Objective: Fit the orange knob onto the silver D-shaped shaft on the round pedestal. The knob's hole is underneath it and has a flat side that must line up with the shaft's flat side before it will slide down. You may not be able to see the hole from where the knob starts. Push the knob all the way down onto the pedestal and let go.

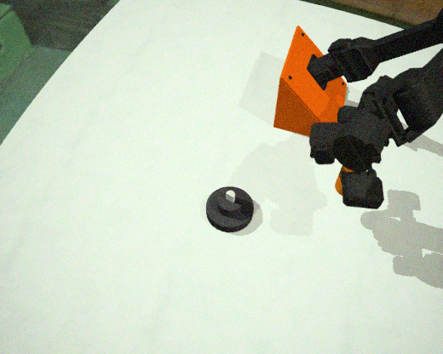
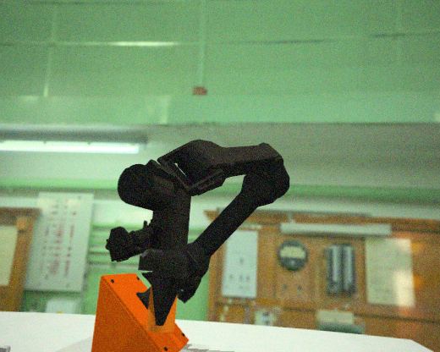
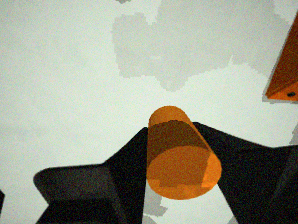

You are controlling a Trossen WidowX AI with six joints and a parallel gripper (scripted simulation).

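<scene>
My gripper tip is now 7 cm short of the round pedestal, 18 cm to the left of it and 6 cm above it. Also, from my gripper tip: orange knob (3 cm above).
</scene>
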